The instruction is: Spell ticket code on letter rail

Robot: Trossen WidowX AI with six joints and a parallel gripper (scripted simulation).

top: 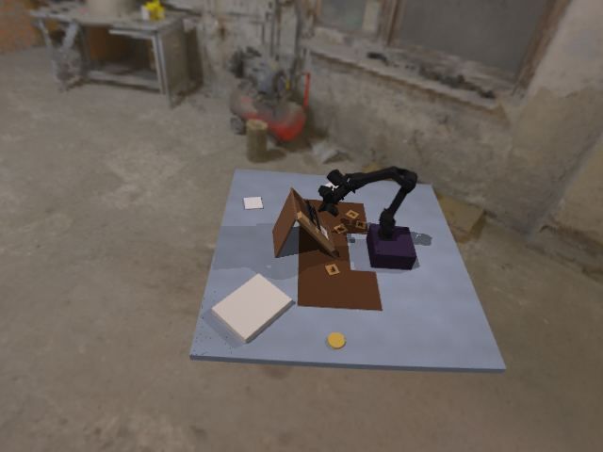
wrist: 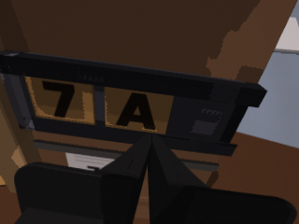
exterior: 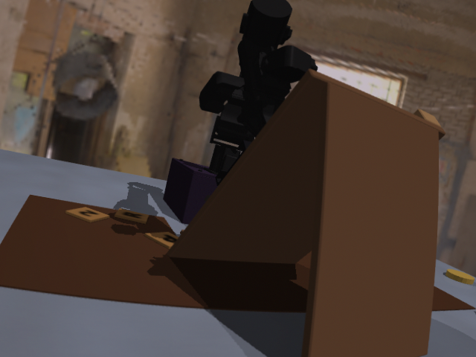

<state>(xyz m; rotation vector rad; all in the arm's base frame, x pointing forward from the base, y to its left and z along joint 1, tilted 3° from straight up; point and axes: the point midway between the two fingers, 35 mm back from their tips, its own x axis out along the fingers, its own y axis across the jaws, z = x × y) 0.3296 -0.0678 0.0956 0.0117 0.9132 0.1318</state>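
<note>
Right now the white ticket is 100 mm below my gripper tip, 40 mm to the left of it and 40 mm behind it. From my gripper tip the other things lie so: yellow disc 610 mm to the left, 170 mm below, 80 mm behind; then brown mat 180 mm below, 150 mm behind, 70 mm to the left.
</note>
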